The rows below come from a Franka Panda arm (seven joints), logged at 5 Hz.
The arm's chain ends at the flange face. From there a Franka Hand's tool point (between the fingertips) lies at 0.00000 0.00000 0.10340 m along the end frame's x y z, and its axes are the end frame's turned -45 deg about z.
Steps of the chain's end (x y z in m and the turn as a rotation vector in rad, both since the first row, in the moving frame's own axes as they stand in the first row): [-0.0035 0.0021 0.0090 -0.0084 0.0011 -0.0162]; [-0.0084 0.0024 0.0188 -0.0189 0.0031 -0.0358]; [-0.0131 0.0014 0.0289 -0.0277 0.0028 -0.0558]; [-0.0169 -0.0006 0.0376 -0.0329 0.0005 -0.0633]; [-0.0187 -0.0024 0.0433 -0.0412 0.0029 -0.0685]
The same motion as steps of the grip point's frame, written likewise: [-0.0045 -0.0003 0.0090 -0.0067 -0.0052 -0.0162]; [-0.0088 -0.0026 0.0188 -0.0156 -0.0112 -0.0358]; [-0.0120 -0.0060 0.0289 -0.0216 -0.0176 -0.0558]; [-0.0138 -0.0099 0.0375 -0.0236 -0.0229 -0.0633]; [-0.0142 -0.0116 0.0432 -0.0312 -0.0271 -0.0685]
